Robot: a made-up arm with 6 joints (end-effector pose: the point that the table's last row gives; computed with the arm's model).
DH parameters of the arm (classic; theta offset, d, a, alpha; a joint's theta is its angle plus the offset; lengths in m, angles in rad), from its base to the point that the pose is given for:
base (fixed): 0 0 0 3.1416
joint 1: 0 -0.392 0.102 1.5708
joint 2: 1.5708 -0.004 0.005 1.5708
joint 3: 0 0.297 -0.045 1.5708
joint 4: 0 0.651 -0.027 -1.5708
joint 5: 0 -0.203 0.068 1.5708
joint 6: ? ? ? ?
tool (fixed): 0 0.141 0 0
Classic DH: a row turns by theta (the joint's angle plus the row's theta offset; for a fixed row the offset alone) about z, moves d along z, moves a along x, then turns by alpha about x.
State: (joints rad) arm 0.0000 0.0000 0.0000 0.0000 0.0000 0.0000
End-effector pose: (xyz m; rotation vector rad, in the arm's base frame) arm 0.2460 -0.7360 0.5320 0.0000 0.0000 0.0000
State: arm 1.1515 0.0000 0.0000 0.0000 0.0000 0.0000
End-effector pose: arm -0.5721 -0.5243 0.5320 0.0000 0.0000 -1.1515
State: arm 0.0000 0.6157 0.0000 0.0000 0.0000 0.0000
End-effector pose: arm 0.3004 -0.7360 0.4231 0.0000 0.6157 0.0000
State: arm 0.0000 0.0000 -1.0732 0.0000 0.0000 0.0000
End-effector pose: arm 0.2460 -0.2260 1.0994 -1.0732 0.0000 0.0000
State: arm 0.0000 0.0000 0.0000 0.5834 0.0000 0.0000
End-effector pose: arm 0.2162 -0.7360 0.4312 0.0000 -0.5834 0.0000
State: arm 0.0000 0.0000 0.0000 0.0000 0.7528 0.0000
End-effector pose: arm 0.2460 -0.7640 0.4569 0.7528 0.0000 0.0000
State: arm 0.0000 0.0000 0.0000 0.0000 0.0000 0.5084
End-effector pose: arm 0.1710 -0.7360 0.5385 0.0000 -0.5084 0.0000
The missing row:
joint 6: 1.5708 0.081 0.05 -1.5708
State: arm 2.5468 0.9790 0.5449 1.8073 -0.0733 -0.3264
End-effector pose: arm -0.2133 0.5613 -0.0618 -0.6278 -0.3890 -3.0278
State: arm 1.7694 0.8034 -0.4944 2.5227 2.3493 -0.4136
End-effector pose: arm -0.6479 -0.5026 0.3178 0.5486 -0.7088 0.8015
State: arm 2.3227 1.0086 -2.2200 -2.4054 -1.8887 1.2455
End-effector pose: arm -0.1233 -0.8795 0.0772 2.1092 1.7644 0.3980
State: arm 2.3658 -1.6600 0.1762 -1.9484 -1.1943 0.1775
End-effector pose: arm -0.4484 0.4424 0.8709 -0.5129 1.2470 -1.6281
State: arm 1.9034 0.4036 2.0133 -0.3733 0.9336 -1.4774
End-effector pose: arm 0.2436 -0.1648 -0.1941 1.4921 -1.3596 0.9889
